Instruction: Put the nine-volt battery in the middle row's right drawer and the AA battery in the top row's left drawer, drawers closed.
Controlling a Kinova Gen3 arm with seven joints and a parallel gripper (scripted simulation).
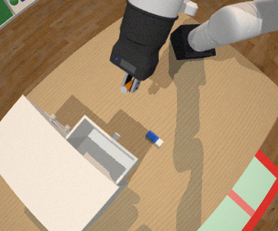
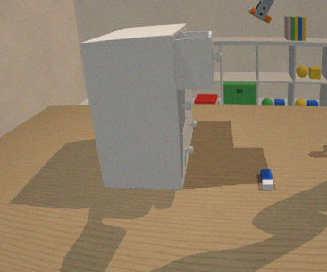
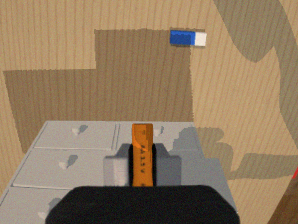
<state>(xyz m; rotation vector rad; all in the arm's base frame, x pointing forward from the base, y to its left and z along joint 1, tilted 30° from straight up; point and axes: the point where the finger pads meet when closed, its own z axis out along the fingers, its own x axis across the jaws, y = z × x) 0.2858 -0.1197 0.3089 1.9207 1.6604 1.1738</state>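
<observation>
My gripper is now 10 mm above the orange AA battery. Also, from my hand: blue-and-white nine-volt battery (350 mm below, 90 mm to the left, 10 mm behind).
</observation>
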